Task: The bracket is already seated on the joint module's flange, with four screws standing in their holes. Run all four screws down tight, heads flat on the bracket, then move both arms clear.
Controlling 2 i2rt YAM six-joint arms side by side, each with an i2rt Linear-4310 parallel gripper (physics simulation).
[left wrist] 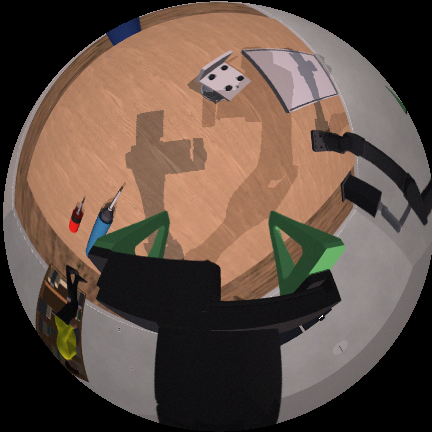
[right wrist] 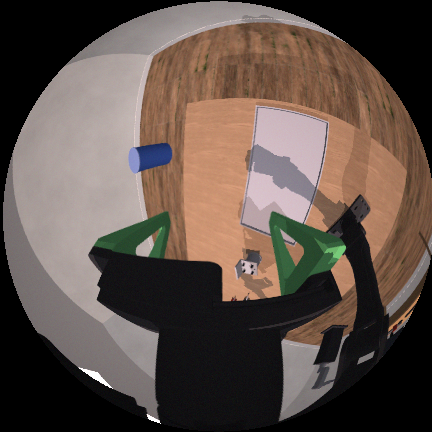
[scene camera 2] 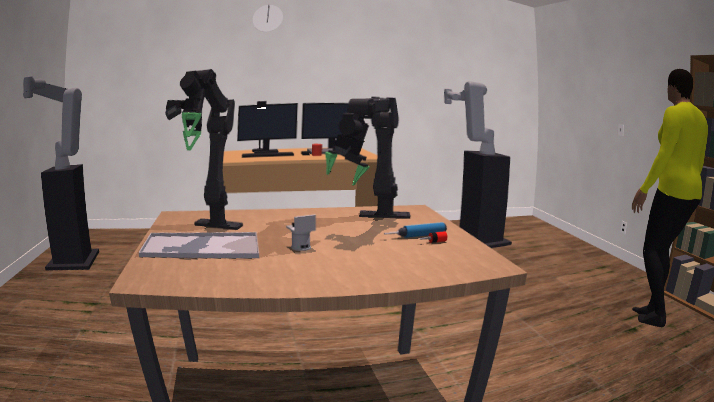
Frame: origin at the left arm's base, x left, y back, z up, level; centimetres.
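Where they show: left gripper, fingertip midpoint: (left wrist: 218, 215) (scene camera 2: 340, 179); right gripper, fingertip midpoint: (right wrist: 219, 216) (scene camera 2: 188, 143); left arm's base, origin of the base link: (scene camera 2: 385, 215); right arm's base, origin of the base link: (left wrist: 326, 140) (right wrist: 347, 222) (scene camera 2: 218, 225).
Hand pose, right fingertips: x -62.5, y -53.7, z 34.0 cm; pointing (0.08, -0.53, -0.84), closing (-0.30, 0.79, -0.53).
Each offset is from my right fingertips to the top centre of the thing. "*": to the spot under its first point. Level surfaces: height alone.
The grey bracket (scene camera 2: 305, 223) (left wrist: 225, 78) (right wrist: 247, 267) sits on the joint module {dx +35.7, dy +9.5, dz -27.6 cm} (scene camera 2: 301, 241) (left wrist: 212, 93), its upright plate standing at one side. Four dark round spots show at its screw holes in the left wrist view; whether the heads are flat cannot be told. My left gripper (scene camera 2: 341, 179) (left wrist: 218, 215) is open and empty, high above the table's back right. My right gripper (scene camera 2: 189, 145) (right wrist: 219, 216) is open and empty, high above the tray side. A blue screwdriver {* dx +75.8, dy +25.2, dz -31.5 cm} (scene camera 2: 425, 230) (left wrist: 100, 231) and a smaller red one {dx +77.8, dy +19.4, dz -30.6 cm} (scene camera 2: 438, 237) (left wrist: 75, 220) lie at the table's right.
A shallow tray {dx +1.6, dy +1.8, dz -32.4 cm} (scene camera 2: 199, 255) (left wrist: 327, 82) (right wrist: 295, 130) lies on the left of the table {dz -34.0 cm} (scene camera 2: 320, 280). A blue cylinder (left wrist: 125, 31) (right wrist: 154, 156) stands beyond the table edge. Two grey arms on black pedestals (scene camera 2: 65, 215) (scene camera 2: 484, 197) flank the table. A person (scene camera 2: 682, 150) stands at the far right.
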